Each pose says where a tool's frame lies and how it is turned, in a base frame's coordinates. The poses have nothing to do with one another.
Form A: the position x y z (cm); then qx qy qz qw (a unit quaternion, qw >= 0).
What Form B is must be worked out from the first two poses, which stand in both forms.
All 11 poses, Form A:
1: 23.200, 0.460, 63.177, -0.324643, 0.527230, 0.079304, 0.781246
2: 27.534, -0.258, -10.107, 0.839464, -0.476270, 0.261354, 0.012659
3: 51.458, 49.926, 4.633, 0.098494, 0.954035, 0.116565, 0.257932
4: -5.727, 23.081, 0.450, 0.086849, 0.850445, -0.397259, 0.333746
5: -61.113, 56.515, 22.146, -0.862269, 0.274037, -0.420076, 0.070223
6: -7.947, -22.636, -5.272, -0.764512, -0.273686, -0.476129, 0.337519
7: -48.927, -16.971, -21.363, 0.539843, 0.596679, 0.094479, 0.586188
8: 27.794, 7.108, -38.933, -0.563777, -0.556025, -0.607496, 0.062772
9: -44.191, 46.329, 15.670, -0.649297, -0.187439, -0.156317, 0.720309
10: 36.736, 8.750, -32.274, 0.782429, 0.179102, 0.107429, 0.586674
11: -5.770, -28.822, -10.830, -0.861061, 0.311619, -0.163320, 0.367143
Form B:
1: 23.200, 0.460, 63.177, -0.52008, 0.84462, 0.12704, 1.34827
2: 27.534, -0.258, -10.107, 0.83953, -0.47631, 0.26138, 3.11627
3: 51.458, 49.926, 4.633, 0.10194, 0.98745, 0.12065, 2.61983
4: -5.727, 23.081, 0.450, 0.09213, 0.90217, -0.42142, 2.46104
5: -61.113, 56.515, 22.146, -0.86440, 0.27472, -0.42112, 3.00103
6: -7.947, -22.636, -5.272, -0.81217, -0.29075, -0.50581, 2.45303
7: -48.927, -16.971, -21.363, 0.66633, 0.73648, 0.11662, 1.88890
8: 27.794, 7.108, -38.933, -0.56489, -0.55712, -0.60870, 3.01597
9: -44.191, 46.329, 15.670, -0.93605, -0.27022, -0.22535, 1.53310
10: 36.736, 8.750, -32.274, 0.96617, 0.22116, 0.13266, 1.88770
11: -5.770, -28.822, -10.830, -0.92571, 0.33501, -0.17558, 2.38972
